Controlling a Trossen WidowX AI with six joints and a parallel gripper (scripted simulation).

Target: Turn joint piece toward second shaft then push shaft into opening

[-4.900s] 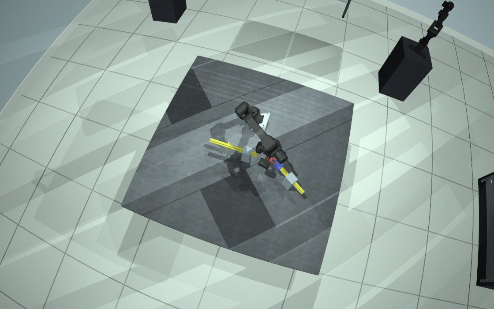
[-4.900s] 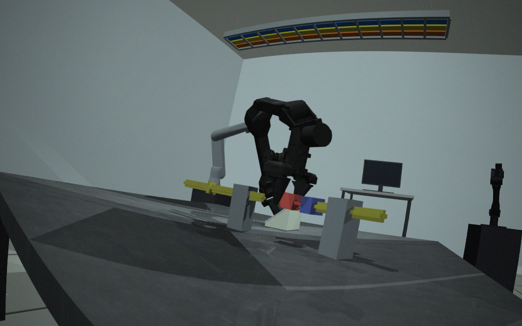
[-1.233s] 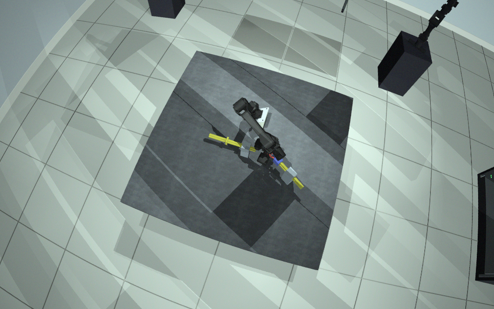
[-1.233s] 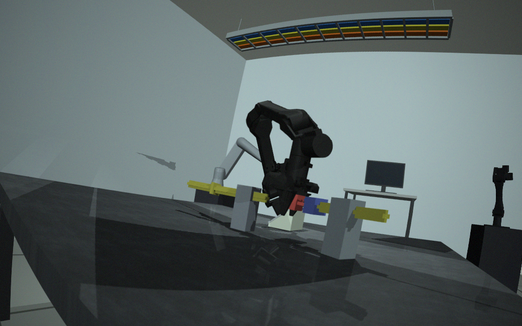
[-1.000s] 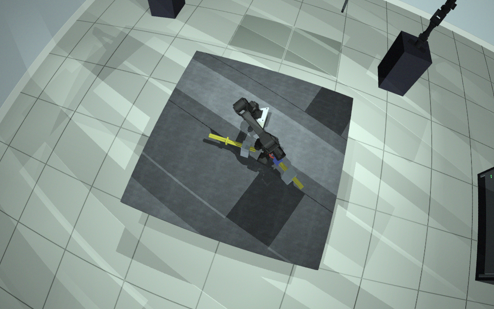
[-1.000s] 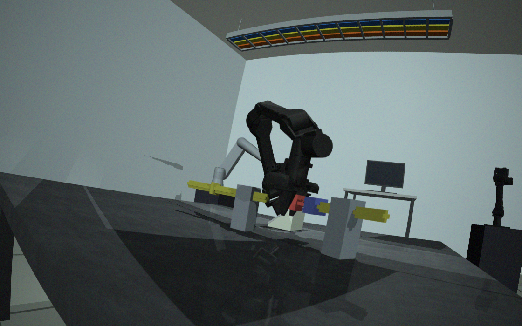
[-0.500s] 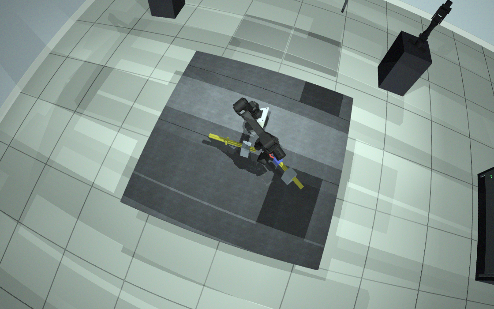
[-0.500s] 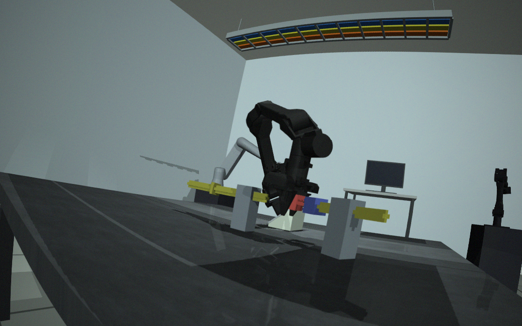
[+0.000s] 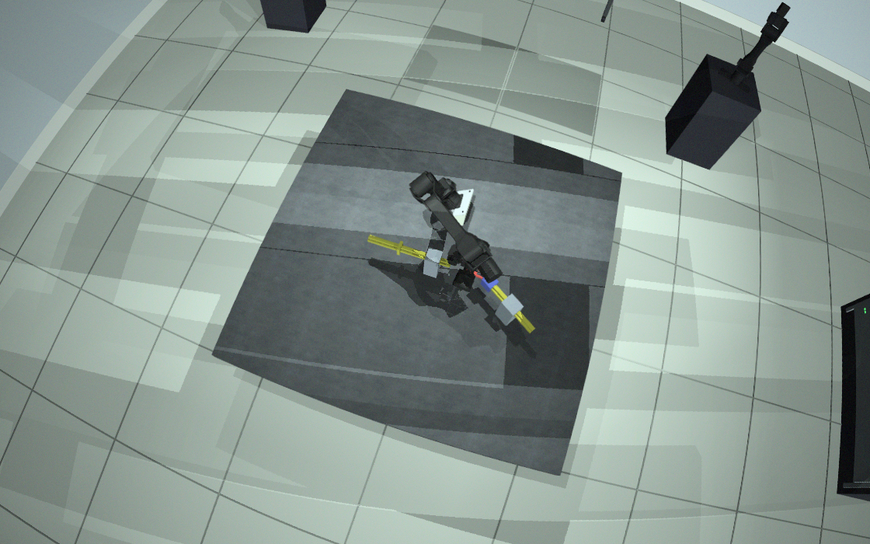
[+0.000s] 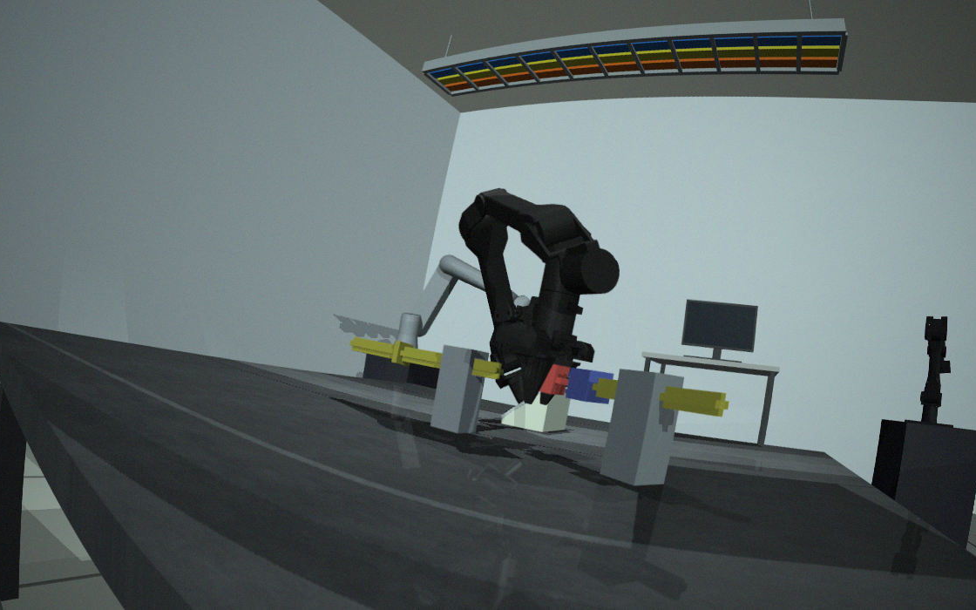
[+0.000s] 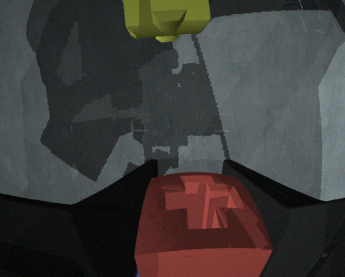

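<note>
The red joint piece lies 4 cm above my gripper tip and 2 cm to the left of it.
</note>
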